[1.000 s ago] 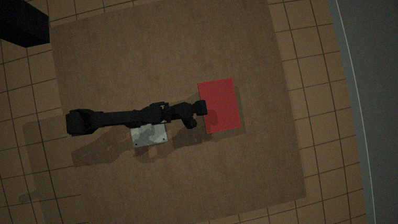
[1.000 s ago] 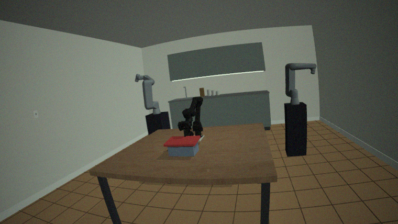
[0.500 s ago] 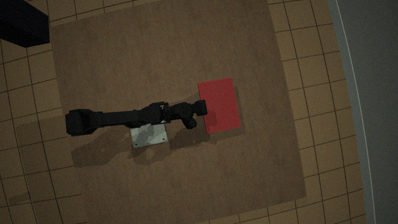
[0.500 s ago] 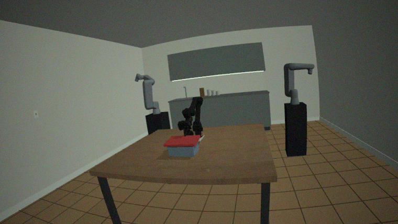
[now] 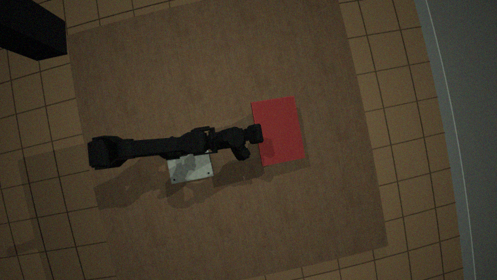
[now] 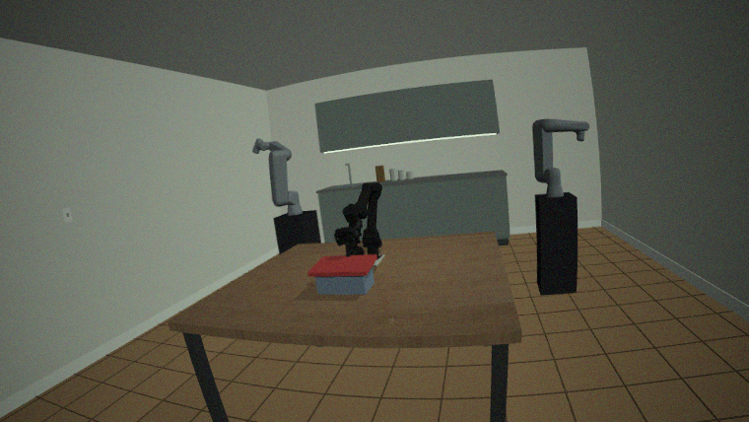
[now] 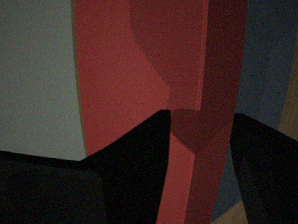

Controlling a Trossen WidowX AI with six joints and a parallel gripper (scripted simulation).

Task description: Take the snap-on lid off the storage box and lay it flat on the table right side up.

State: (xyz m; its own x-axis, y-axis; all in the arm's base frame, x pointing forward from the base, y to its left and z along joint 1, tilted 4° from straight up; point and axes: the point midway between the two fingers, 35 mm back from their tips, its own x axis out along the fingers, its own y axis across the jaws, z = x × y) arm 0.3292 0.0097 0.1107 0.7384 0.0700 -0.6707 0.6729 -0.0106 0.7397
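Right now the red lid is 8 cm ahead of my gripper tip. Also, from my gripper tip: storage box: 7 cm ahead, 6 cm below.
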